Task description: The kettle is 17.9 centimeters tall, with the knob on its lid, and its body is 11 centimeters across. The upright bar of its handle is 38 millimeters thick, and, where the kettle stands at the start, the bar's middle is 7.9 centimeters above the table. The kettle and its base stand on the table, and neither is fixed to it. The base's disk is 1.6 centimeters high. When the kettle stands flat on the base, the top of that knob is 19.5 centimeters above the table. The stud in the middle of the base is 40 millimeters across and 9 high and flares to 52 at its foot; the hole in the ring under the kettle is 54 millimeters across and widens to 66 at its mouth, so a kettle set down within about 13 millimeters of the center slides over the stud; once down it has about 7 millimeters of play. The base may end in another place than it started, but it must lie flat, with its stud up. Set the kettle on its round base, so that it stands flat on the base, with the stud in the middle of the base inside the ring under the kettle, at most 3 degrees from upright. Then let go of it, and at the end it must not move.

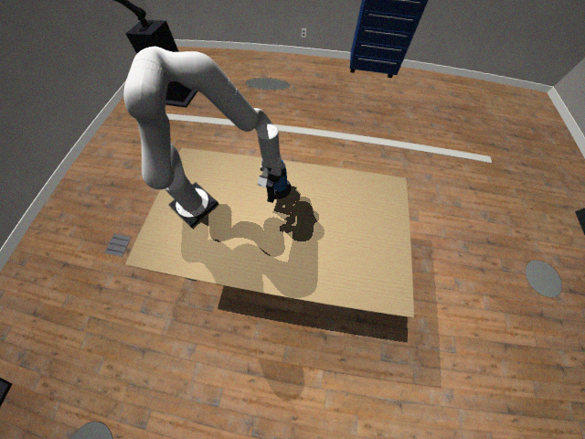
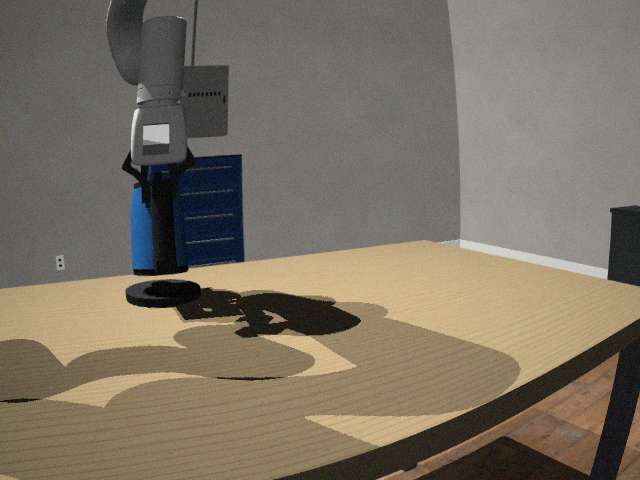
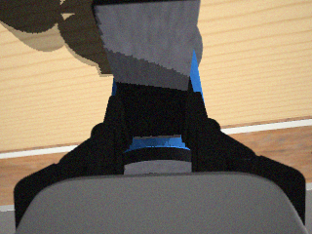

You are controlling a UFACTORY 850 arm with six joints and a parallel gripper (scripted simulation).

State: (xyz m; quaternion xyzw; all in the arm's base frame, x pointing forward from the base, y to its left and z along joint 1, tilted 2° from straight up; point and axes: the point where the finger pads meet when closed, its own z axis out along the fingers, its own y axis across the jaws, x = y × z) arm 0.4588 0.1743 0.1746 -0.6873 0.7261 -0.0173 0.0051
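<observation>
Now: the blue kettle 50 mm below my hand and 20 mm to the left of it. Also, from my hand: round kettle base: 180 mm below, 60 mm to the left.
</observation>
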